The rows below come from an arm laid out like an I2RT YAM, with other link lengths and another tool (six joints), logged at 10 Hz.
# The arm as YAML. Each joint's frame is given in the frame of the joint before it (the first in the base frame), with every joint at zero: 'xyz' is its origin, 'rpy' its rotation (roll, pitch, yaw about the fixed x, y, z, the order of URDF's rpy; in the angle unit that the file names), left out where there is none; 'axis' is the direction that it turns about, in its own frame. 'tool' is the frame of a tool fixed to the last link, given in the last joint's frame.
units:
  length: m
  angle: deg
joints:
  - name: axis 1
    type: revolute
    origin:
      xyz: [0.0, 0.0, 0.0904]
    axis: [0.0, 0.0, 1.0]
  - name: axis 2
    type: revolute
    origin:
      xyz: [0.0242, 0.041, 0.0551]
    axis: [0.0, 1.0, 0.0]
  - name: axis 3
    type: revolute
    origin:
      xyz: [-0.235, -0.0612, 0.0]
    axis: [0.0, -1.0, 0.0]
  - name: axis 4
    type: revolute
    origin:
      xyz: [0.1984, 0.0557, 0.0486]
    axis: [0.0, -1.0, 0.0]
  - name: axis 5
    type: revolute
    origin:
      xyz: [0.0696, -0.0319, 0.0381]
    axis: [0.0, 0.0, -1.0]
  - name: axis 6
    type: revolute
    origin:
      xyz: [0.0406, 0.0, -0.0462]
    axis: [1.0, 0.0, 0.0]
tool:
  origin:
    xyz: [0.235, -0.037, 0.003]
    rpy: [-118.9, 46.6, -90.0]
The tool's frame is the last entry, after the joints.
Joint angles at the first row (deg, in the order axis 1, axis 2, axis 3, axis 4, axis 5, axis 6):
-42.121, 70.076, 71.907, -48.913, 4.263, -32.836
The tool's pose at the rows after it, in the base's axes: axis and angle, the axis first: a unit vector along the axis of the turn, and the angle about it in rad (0 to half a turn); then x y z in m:
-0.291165 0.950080 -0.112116 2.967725 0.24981 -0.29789 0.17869
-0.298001 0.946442 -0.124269 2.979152 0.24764 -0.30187 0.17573
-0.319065 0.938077 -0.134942 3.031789 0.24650 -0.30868 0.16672
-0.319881 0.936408 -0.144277 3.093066 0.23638 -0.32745 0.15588
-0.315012 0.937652 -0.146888 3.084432 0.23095 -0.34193 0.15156
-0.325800 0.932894 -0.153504 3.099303 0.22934 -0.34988 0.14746
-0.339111 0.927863 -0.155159 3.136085 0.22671 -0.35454 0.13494
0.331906 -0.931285 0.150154 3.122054 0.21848 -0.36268 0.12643
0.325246 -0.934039 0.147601 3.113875 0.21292 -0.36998 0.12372
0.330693 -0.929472 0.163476 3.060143 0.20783 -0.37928 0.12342
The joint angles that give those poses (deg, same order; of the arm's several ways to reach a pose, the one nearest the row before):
-43.308, 68.462, 68.600, -45.848, 4.194, -34.139
-44.152, 67.206, 65.518, -42.952, 4.092, -36.171
-44.955, 67.426, 62.488, -39.628, 4.557, -40.767
-47.448, 69.153, 60.074, -35.618, 5.602, -44.842
-51.325, 70.470, 59.100, -32.694, 2.893, -46.903
-53.371, 71.135, 57.593, -29.981, 1.422, -50.038
-54.258, 72.059, 54.939, -26.784, 1.442, -53.198
-55.373, 73.690, 54.621, -25.706, 2.201, -53.968
-56.631, 74.956, 55.151, -25.316, 2.121, -54.412
-56.690, 75.372, 53.444, -22.035, 4.313, -57.187

